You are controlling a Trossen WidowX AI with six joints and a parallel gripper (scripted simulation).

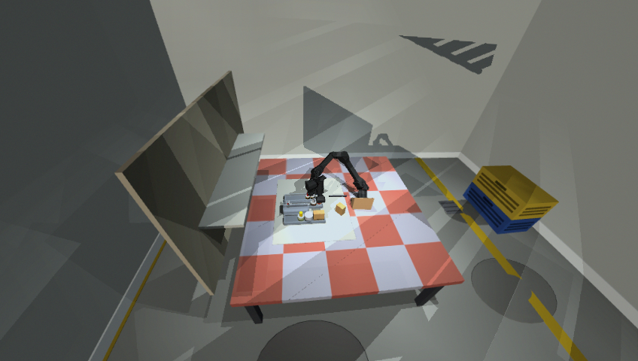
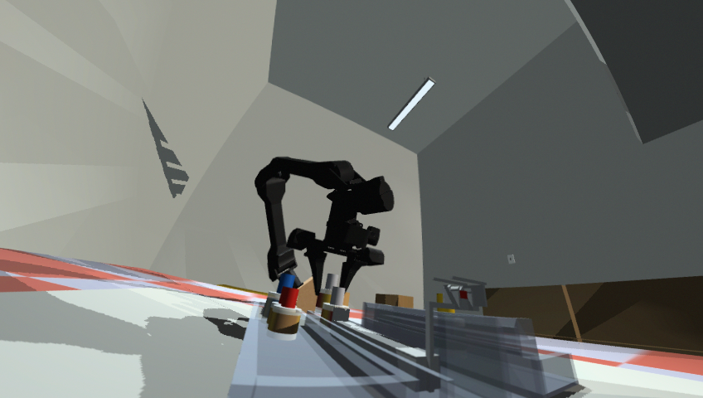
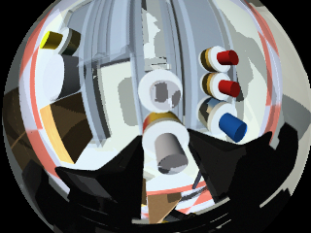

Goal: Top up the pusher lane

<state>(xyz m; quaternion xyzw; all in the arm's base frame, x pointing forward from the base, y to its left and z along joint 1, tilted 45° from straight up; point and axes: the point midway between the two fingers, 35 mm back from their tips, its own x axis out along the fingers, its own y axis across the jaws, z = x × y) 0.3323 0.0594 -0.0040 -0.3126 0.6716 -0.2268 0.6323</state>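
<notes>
Right now the brown box is 13 cm to the left of my gripper tip and 2 cm below it. Round my gripper tip: grey lane rack 14 cm ahead, 4 cm to the left, 4 cm below; tall panel 61 cm ahead, 6 cm to the left, 34 cm above.
</notes>
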